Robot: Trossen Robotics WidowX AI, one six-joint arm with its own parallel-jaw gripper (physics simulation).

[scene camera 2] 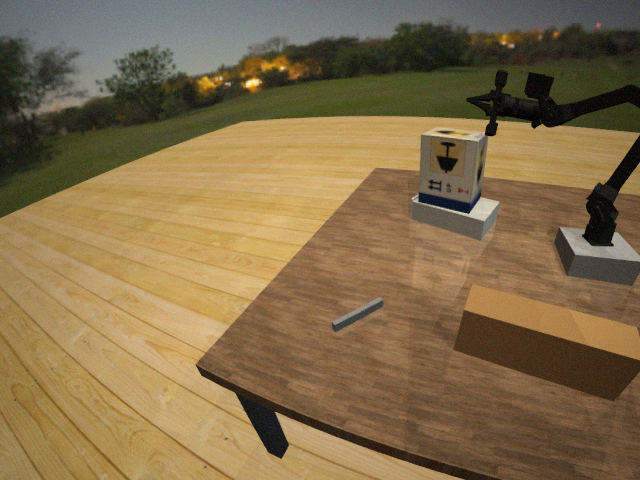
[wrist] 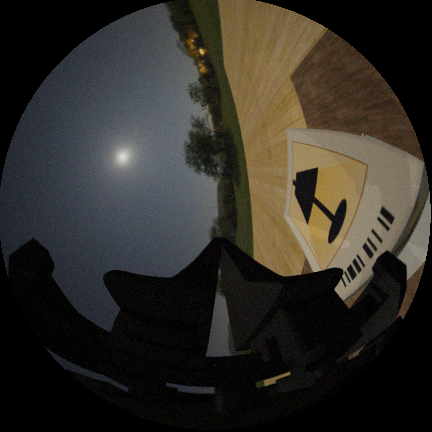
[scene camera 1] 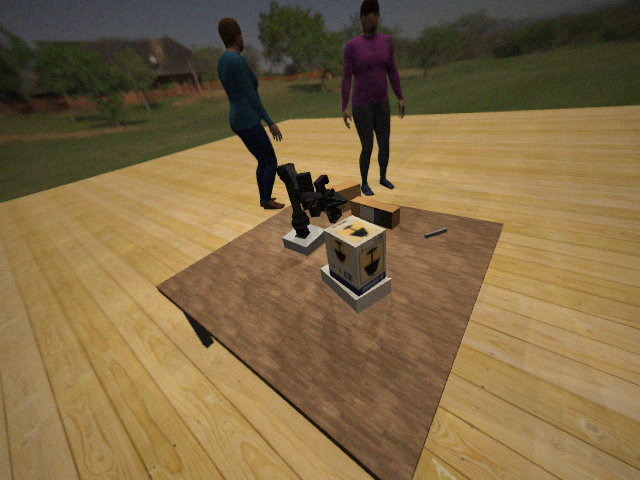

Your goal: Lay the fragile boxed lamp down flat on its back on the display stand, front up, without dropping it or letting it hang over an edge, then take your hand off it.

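Frame: origin at the arm's base, x left, y back, z up, level; millimetres.
Seen in the pictures: gripper, between the fingertips: [scene camera 2: 466, 99] [wrist: 218, 242] [scene camera 1: 346, 201]; arm's base, origin of its link: [scene camera 2: 597, 240] [scene camera 1: 302, 234].
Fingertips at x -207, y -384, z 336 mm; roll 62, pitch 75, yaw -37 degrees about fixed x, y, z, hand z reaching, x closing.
Pixels of each thing's top centre, then the offset from my fingertips to it. Level surfaces: height alone.
- brown table, height of its surface: dz -402 mm
- long cardboard box, centre of its top: [scene camera 2: 550, 318] [scene camera 1: 374, 203] dx +577, dy +101, dz -292 mm
- grey bar, centre of its top: [scene camera 2: 358, 310] [scene camera 1: 436, 231] dx +506, dy -257, dz -380 mm
The boxed lamp [scene camera 1: 342, 264] [scene camera 2: 449, 178] [wrist: 392, 175], a white carton with yellow lamp pictures and a blue band round its bottom, stands upright on the display stand [scene camera 1: 375, 296] [scene camera 2: 448, 220]. In scene camera 2 its pictured lamp is upside down, shade lowest. It is not lying flat, and its top face carries another lamp picture. My gripper [scene camera 1: 345, 200] [scene camera 2: 469, 99] [wrist: 218, 242] is shut and empty, roughly level, above the height of the carton's top and on the arm's side. I see no contact; the carton's face is at the right in the wrist view.
The arm's pale base block [scene camera 1: 296, 244] [scene camera 2: 600, 267] sits on the brown table [scene camera 1: 258, 320] [scene camera 2: 361, 361]. A long cardboard box [scene camera 1: 389, 217] [scene camera 2: 547, 343] and another cardboard box [scene camera 1: 348, 191] are near the table's far side in scene camera 1. A grey bar [scene camera 1: 435, 233] [scene camera 2: 357, 314] lies apart. Two people stand beyond the table.
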